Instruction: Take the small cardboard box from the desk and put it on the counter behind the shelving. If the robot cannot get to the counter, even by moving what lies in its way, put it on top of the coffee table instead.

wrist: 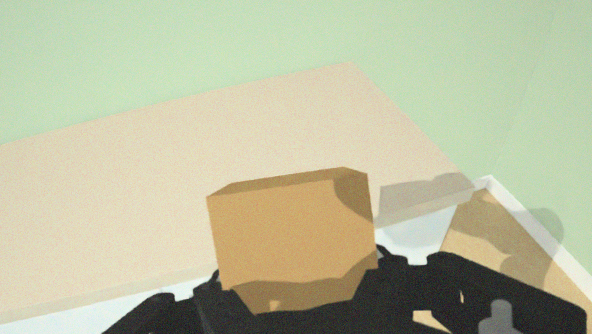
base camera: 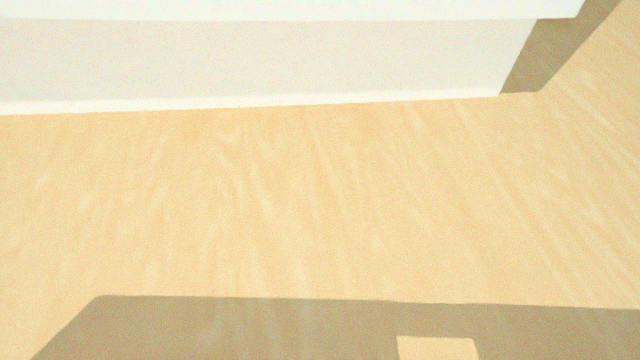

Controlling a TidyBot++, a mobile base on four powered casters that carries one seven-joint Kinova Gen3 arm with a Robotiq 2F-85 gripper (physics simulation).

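Places are measured from the arm's base along level axes (x ahead, y left, z up), in millimetres.
Pixels of known places: gripper, fingertip midpoint: (wrist: 300,264).
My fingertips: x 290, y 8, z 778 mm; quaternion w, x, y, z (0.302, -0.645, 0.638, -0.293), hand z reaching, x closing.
Behind a point stands the place of what it marks.
The small cardboard box (wrist: 295,235) @(z 834, x 270, y 7 mm) is held between the fingers of my gripper (wrist: 300,264) @(z 778, x 290, y 8 mm) at the bottom middle of the wrist view. The gripper is shut on it. The counter (wrist: 165,165) @(z 514, x 729, y 293 mm) has a pale beige top that stretches from the left to the middle of the wrist view, behind and below the box. Its white front shows under the top's near edge. In the base camera view the lower part of the counter (base camera: 250,60) @(z -323, x 562, y 70 mm) crosses the top of the view. The height of the box over the counter top is hard to tell.
The counter's right end stands near a green wall (wrist: 450,75) @(z 378, x 1212, y -636 mm) with a white baseboard (wrist: 530,225) @(z -350, x 941, y -1124 mm). Wooden floor (base camera: 300,200) @(z -396, x 395, y 0 mm) (wrist: 475,215) @(z -396, x 1089, y -911 mm) lies before the counter and past its right end. Dark shadows fall on the floor. The shelving and the coffee table do not show.
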